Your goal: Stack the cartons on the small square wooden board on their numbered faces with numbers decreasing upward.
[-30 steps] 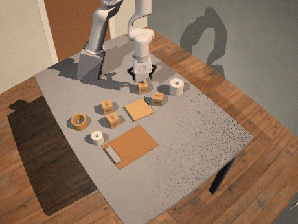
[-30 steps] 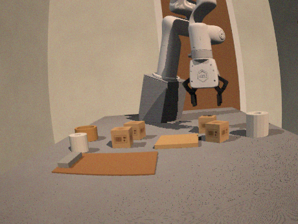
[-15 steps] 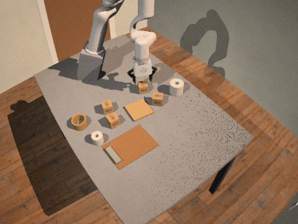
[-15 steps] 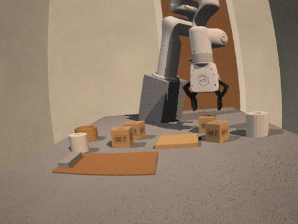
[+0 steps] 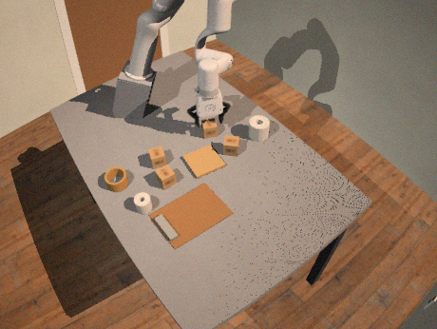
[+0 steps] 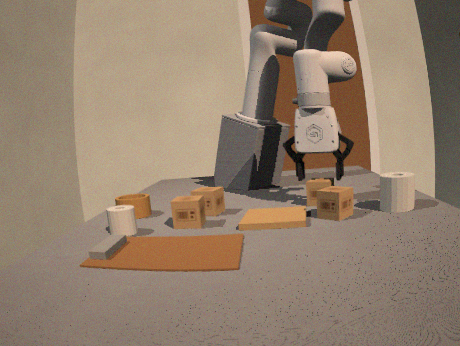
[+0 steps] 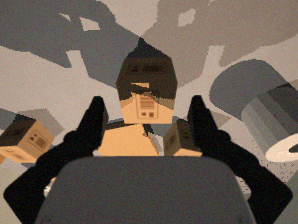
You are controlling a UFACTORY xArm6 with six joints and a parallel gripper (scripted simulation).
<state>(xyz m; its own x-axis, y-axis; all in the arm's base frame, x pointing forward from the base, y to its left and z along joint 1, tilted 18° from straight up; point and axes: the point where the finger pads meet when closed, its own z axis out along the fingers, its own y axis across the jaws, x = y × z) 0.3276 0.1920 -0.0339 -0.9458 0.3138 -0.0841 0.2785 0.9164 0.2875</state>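
The small square wooden board lies 130 mm ahead of my hand, 90 mm to the right of it and 60 mm below it. The rest, counted from my hand: large white roll 170 mm to the left, 110 mm ahead, 30 mm below; then small white roll 380 mm to the right, 220 mm ahead, 40 mm below; then brown tape ring 430 mm to the right, 60 mm ahead, 40 mm below.
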